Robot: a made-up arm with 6 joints.
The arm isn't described. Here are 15 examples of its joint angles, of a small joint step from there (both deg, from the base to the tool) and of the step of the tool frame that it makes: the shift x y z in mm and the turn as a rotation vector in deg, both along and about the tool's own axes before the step.
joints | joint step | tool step
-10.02 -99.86 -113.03 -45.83 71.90 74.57 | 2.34 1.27 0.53 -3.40 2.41 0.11 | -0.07 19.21 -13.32 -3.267 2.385 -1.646
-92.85 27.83 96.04 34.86 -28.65 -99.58 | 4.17 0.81 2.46 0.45 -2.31 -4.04 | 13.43 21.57 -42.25 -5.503 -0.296 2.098
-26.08 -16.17 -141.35 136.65 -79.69 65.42 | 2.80 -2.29 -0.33 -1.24 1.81 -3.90 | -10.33 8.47 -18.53 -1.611 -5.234 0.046
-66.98 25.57 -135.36 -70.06 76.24 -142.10 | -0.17 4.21 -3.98 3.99 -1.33 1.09 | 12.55 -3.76 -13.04 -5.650 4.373 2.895
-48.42 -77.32 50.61 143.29 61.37 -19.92 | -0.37 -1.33 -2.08 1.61 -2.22 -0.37 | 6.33 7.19 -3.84 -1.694 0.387 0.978
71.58 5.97 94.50 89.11 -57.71 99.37 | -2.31 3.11 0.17 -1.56 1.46 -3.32 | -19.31 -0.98 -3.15 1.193 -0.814 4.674
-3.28 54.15 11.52 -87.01 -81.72 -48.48 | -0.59 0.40 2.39 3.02 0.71 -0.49 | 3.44 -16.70 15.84 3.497 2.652 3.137
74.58 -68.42 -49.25 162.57 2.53 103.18 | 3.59 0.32 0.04 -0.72 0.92 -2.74 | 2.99 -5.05 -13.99 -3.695 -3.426 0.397
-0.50 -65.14 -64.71 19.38 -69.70 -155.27 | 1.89 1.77 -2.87 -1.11 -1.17 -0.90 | -18.39 13.58 -23.02 -3.270 -0.433 3.628
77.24 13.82 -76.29 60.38 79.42 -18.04 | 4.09 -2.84 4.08 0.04 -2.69 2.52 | -15.64 -4.13 -5.29 4.273 -3.047 -0.619
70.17 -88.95 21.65 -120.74 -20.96 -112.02 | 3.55 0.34 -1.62 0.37 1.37 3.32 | 14.76 -4.40 11.68 1.089 -1.375 -0.062
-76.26 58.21 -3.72 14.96 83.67 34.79 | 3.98 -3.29 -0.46 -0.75 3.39 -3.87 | 1.20 19.08 -21.15 1.399 2.482 1.465
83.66 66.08 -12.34 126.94 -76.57 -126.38 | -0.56 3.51 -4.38 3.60 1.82 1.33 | -4.93 -38.54 21.42 6.627 -2.275 -4.230
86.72 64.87 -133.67 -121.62 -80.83 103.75 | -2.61 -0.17 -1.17 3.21 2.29 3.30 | 3.23 6.76 16.73 0.145 -1.006 -6.252
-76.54 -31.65 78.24 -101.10 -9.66 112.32 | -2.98 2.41 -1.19 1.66 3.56 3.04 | 11.44 7.53 1.87 1.436 -3.132 -6.979
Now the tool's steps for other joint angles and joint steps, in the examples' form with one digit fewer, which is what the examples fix.
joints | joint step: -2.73 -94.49 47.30 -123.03 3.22 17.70 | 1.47 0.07 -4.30 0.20 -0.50 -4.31
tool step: -30.0 -11.5 -5.4 0.06 -1.74 6.59
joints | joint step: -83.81 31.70 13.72 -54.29 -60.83 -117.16 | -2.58 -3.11 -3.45 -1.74 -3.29 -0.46
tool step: 2.9 41.4 -42.2 -4.88 -0.82 -4.07
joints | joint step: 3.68 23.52 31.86 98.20 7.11 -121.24 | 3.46 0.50 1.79 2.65 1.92 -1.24
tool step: -10.0 -36.9 6.9 1.93 -0.54 3.41
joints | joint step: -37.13 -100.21 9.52 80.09 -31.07 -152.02 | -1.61 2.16 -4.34 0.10 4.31 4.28
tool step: 9.6 -57.1 22.8 11.88 0.46 -2.77
